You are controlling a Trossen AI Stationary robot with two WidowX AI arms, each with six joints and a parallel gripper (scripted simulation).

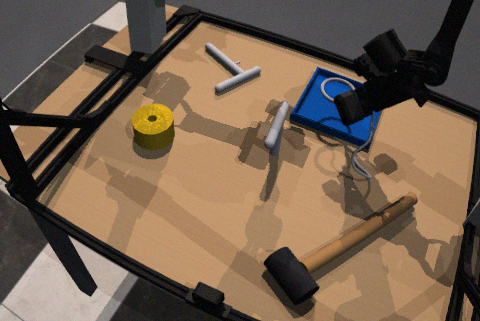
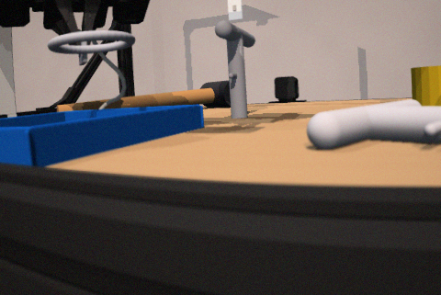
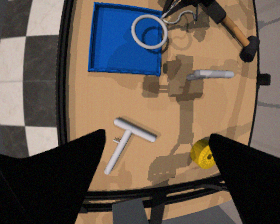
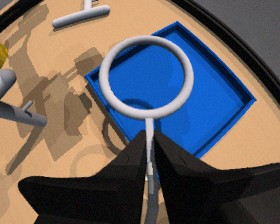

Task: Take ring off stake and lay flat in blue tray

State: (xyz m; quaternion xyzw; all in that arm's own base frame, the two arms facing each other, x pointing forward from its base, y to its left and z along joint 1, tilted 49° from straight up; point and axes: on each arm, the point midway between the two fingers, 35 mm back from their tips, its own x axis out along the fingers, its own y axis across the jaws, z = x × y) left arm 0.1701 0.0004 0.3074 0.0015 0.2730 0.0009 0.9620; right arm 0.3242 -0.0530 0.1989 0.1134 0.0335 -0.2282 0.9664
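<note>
Now: right hand 8 cm short of the blue tray, 6 cm to the right of it and 10 cm above it. The rest, counted from my right hand: yellow cylinder: 25 cm behind, 36 cm to the left, 9 cm below; then grey t-shaped piece: 3 cm ahead, 34 cm to the left, 11 cm below.
</note>
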